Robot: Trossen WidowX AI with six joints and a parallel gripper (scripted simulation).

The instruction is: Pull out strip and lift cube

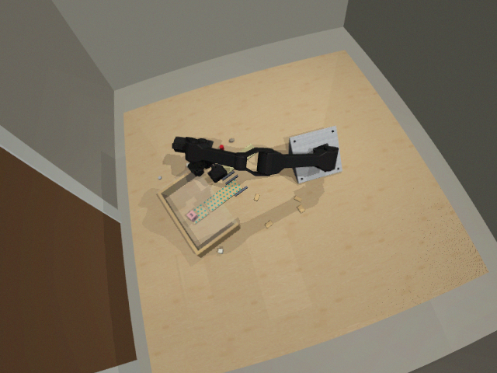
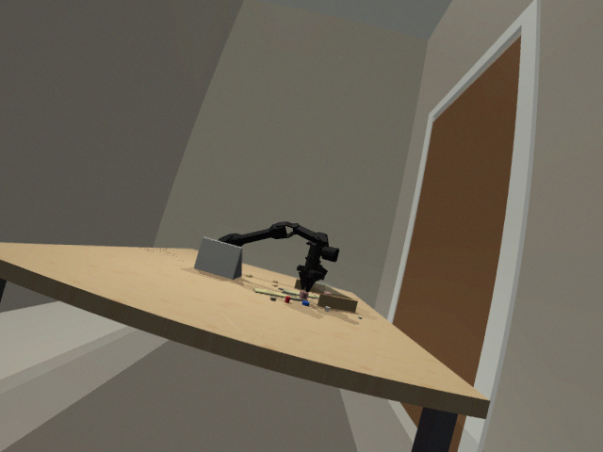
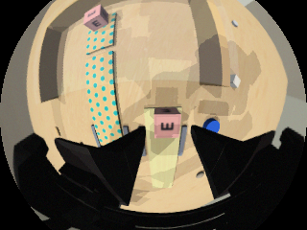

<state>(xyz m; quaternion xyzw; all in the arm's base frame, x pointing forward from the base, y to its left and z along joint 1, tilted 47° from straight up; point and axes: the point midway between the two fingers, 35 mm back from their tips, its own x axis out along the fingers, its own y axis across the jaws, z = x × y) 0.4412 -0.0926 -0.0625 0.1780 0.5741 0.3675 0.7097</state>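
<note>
The blue disc is 1 cm ahead of my gripper tip, 8 cm to the right of it and 3 cm below it. The rest, counted from my gripper tip: red cylinder (7 cm behind, 12 cm to the right, 3 cm below).
</note>
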